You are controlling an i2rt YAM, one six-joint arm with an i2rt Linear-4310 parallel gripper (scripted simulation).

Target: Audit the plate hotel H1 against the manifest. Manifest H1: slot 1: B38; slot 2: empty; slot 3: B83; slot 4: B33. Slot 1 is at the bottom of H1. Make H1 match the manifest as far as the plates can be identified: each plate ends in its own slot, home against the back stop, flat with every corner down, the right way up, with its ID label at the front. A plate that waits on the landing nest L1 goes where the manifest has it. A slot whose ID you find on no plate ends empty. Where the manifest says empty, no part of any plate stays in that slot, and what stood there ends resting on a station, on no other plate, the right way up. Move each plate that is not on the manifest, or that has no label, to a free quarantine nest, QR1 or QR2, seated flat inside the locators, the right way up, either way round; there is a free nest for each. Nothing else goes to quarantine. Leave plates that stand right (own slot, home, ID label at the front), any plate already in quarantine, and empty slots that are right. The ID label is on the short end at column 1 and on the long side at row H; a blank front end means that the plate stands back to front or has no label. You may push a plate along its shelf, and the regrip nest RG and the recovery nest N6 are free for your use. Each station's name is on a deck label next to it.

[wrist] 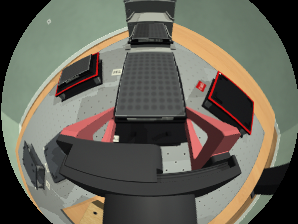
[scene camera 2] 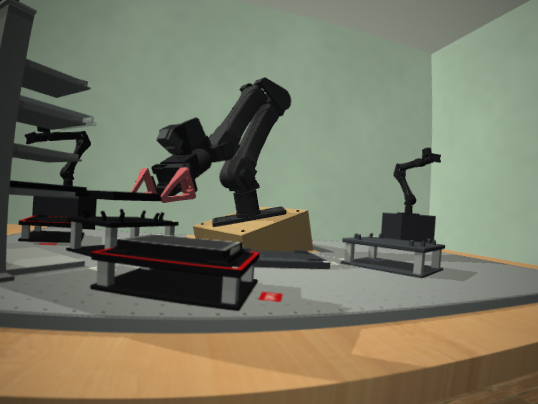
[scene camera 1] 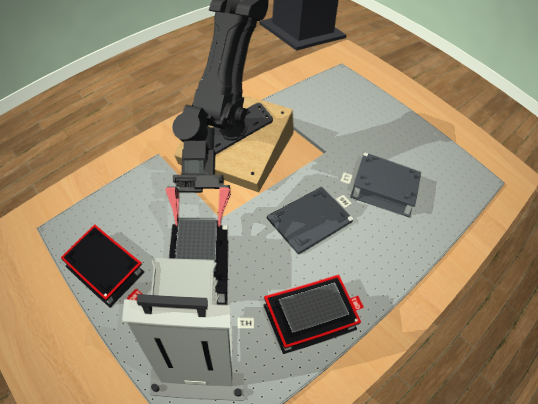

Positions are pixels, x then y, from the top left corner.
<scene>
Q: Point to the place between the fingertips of my gripper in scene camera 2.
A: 145,198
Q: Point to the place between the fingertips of my gripper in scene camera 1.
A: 197,226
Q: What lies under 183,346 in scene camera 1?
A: A plate hotel H1.
</scene>
